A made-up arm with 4 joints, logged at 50 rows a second.
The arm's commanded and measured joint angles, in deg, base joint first. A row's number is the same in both.
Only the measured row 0 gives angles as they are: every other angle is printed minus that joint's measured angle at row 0.
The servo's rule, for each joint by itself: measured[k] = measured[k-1] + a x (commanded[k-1-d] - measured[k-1]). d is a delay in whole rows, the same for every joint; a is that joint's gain. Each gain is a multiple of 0.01, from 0.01 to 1. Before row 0 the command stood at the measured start. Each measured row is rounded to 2 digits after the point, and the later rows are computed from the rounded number. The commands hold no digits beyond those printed.
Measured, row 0:
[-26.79, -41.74, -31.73, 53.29]
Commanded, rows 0 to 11:
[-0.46, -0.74, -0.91, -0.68]
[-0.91, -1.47, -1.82, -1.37]
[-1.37, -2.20, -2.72, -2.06]
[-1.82, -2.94, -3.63, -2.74]
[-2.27, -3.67, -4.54, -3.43]
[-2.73, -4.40, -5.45, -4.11]
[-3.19, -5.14, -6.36, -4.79]
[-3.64, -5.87, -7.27, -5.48]
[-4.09, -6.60, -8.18, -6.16]
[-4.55, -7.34, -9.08, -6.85]
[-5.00, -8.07, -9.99, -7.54]
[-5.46, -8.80, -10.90, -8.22]
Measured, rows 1 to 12:
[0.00, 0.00, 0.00, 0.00]
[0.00, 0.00, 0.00, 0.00]
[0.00, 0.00, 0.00, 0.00]
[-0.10, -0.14, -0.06, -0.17]
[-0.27, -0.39, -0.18, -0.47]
[-0.50, -0.73, -0.36, -0.87]
[-0.78, -1.15, -0.59, -1.34]
[-1.09, -1.63, -0.87, -1.86]
[-1.43, -2.16, -1.19, -2.42]
[-1.80, -2.73, -1.55, -3.01]
[-2.19, -3.33, -1.95, -3.63]
[-2.59, -3.95, -2.39, -4.26]
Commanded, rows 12 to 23:
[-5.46, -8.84, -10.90, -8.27]
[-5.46, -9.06, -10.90, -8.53]
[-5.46, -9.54, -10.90, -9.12]
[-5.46, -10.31, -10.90, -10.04]
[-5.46, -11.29, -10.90, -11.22]
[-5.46, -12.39, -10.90, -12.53]
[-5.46, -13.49, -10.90, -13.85]
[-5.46, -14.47, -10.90, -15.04]
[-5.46, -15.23, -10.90, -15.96]
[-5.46, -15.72, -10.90, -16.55]
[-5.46, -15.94, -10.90, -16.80]
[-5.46, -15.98, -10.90, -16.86]
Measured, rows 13 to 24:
[-3.00, -4.59, -2.86, -4.91]
[-3.42, -5.25, -3.36, -5.57]
[-3.85, -5.92, -3.89, -6.23]
[-4.19, -6.47, -4.38, -6.74]
[-4.46, -6.96, -4.84, -7.19]
[-4.67, -7.45, -5.26, -7.67]
[-4.84, -7.99, -5.65, -8.26]
[-4.97, -8.62, -6.02, -9.00]
[-5.07, -9.34, -6.36, -9.88]
[-5.15, -10.13, -6.68, -10.87]
[-5.22, -10.95, -6.98, -11.91]
[-5.27, -11.76, -7.25, -12.92]

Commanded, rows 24 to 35:
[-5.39, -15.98, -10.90, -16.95]
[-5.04, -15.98, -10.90, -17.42]
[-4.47, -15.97, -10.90, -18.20]
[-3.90, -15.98, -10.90, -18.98]
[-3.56, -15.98, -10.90, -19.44]
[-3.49, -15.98, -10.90, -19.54]
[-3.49, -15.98, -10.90, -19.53]
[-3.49, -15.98, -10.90, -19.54]
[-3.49, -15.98, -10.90, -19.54]
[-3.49, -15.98, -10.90, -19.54]
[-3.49, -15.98, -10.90, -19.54]
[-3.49, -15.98, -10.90, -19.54]
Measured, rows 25 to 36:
[-5.31, -12.51, -7.51, -13.83]
[-5.34, -13.16, -7.75, -14.57]
[-5.37, -13.70, -7.97, -15.14]
[-5.37, -14.13, -8.18, -15.59]
[-5.30, -14.48, -8.37, -16.05]
[-5.13, -14.76, -8.55, -16.59]
[-4.87, -14.99, -8.71, -17.19]
[-4.59, -15.18, -8.86, -17.75]
[-4.36, -15.33, -9.00, -18.20]
[-4.18, -15.45, -9.13, -18.53]
[-4.04, -15.55, -9.25, -18.78]
[-3.92, -15.63, -9.37, -18.97]

